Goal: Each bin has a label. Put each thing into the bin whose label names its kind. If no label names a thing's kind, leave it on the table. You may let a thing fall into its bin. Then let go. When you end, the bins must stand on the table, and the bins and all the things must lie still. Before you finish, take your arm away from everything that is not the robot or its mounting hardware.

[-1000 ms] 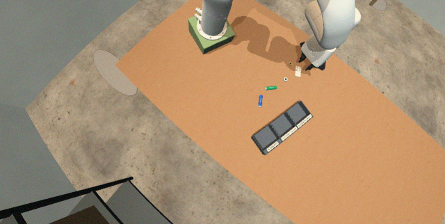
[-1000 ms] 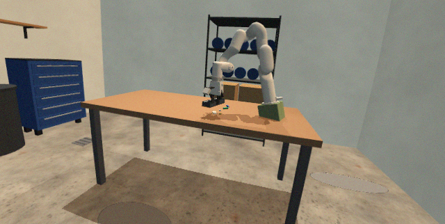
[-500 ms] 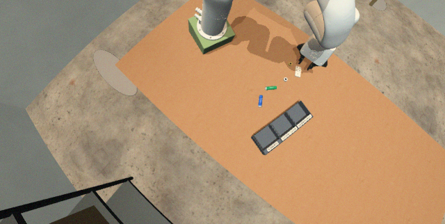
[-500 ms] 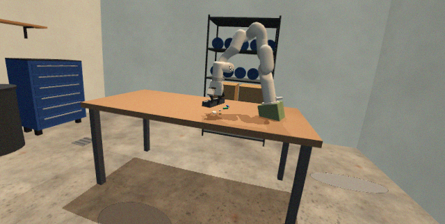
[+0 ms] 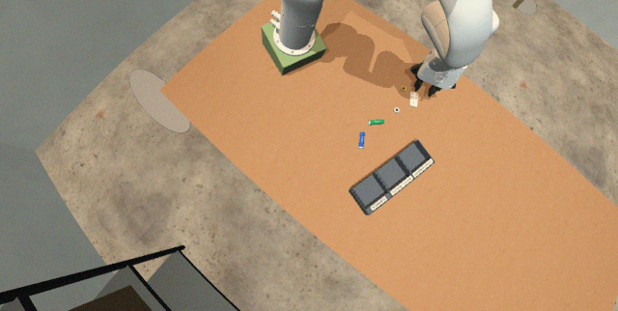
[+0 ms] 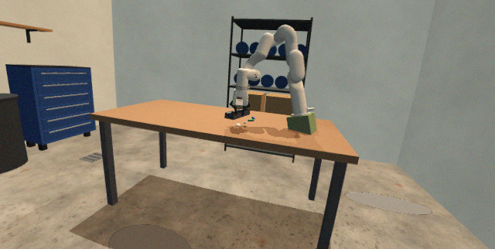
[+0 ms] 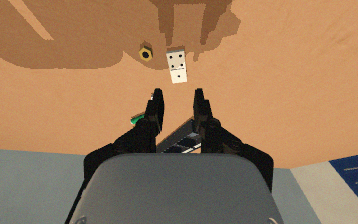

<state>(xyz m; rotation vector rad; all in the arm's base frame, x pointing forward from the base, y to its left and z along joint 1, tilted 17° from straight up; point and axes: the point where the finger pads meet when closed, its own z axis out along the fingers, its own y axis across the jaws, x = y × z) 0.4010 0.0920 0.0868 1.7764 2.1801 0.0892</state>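
My hand is 8 cm above the white domino. Also, from my hand: green battery (7 cm behind, 15 cm to the right, 8 cm below); brass nut (5 cm behind, 1 cm to the left, 9 cm below); metal nut (3 cm behind, 7 cm to the right, 9 cm below).
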